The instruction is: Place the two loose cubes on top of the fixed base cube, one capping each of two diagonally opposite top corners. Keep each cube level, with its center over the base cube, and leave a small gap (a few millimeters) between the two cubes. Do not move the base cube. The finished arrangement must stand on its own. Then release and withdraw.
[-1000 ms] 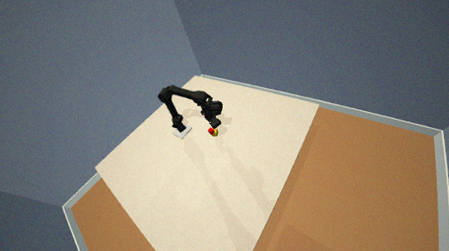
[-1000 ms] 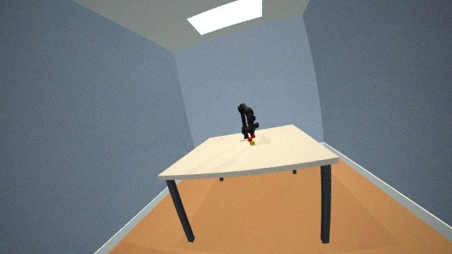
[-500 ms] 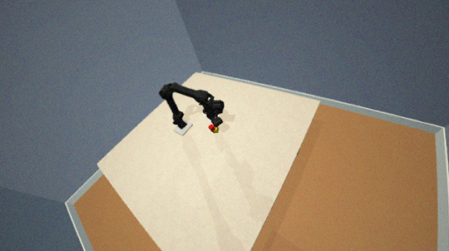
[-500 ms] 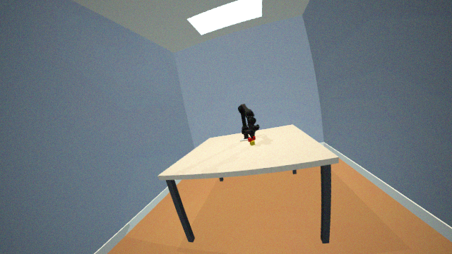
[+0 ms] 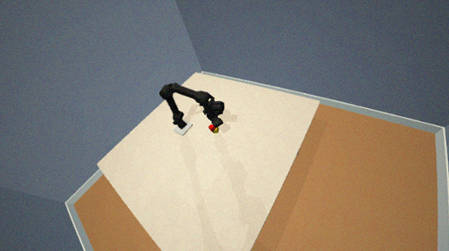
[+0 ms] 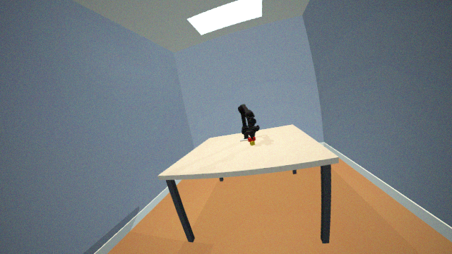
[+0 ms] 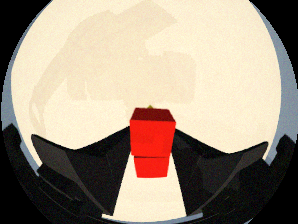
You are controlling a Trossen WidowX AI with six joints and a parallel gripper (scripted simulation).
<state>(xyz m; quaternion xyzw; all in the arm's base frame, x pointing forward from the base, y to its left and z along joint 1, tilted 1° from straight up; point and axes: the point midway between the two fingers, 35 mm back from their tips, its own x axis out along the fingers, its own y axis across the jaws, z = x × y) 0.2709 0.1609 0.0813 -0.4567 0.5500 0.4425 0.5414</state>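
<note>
Now: gripper tip 2 cm to the left of the yellow cube and 4 cm above it.
</note>
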